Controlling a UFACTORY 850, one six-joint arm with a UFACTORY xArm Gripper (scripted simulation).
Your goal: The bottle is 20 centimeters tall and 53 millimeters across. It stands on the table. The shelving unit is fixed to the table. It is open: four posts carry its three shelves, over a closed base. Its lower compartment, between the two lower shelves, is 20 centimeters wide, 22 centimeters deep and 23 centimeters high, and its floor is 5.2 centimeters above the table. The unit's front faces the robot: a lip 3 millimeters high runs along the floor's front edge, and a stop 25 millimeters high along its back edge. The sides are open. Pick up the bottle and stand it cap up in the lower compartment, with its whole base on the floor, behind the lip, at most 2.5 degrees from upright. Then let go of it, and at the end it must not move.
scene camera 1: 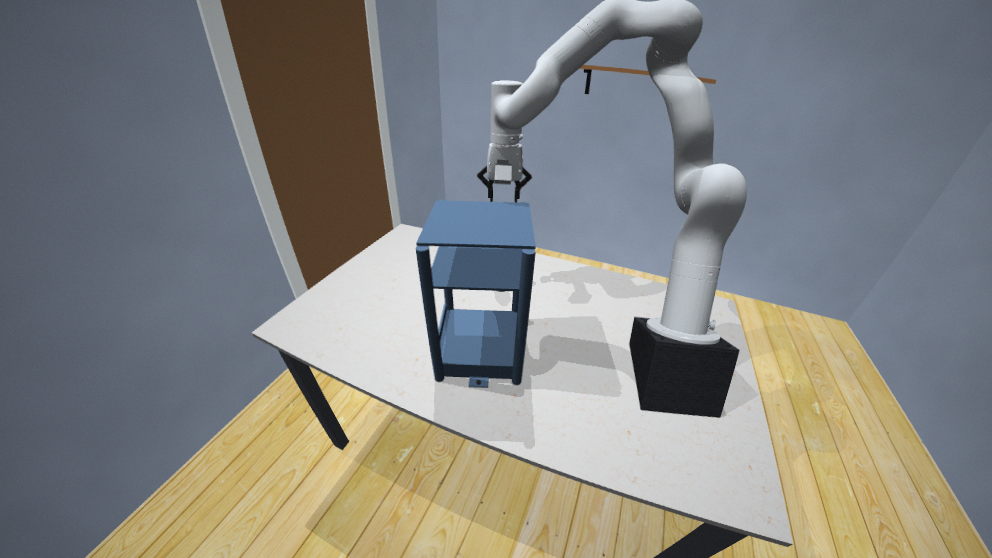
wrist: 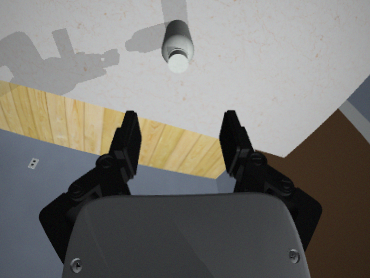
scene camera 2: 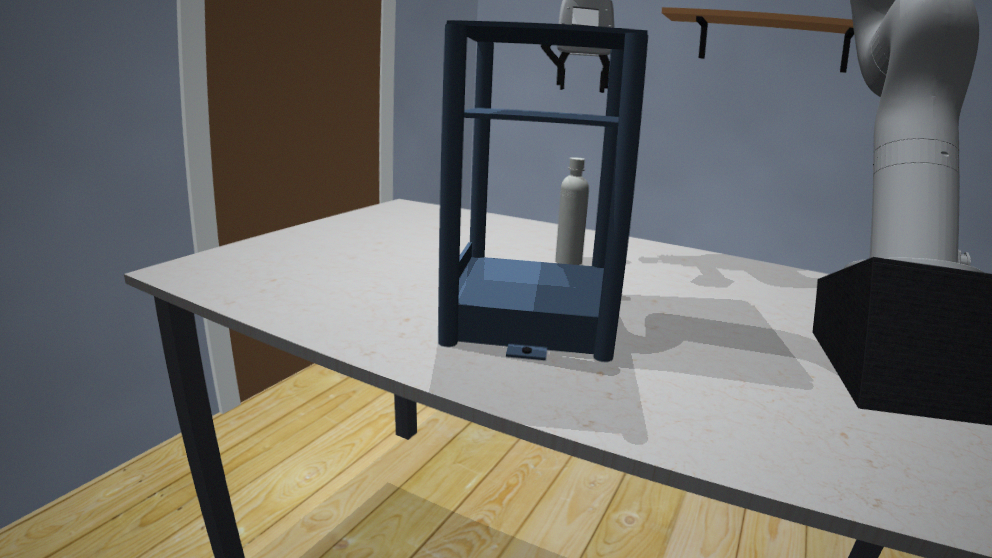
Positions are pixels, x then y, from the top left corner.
Labels:
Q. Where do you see a shelving unit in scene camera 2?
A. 531,307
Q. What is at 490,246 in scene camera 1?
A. A shelving unit.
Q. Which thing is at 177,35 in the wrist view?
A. A grey bottle.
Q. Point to a grey bottle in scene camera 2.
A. At 574,193

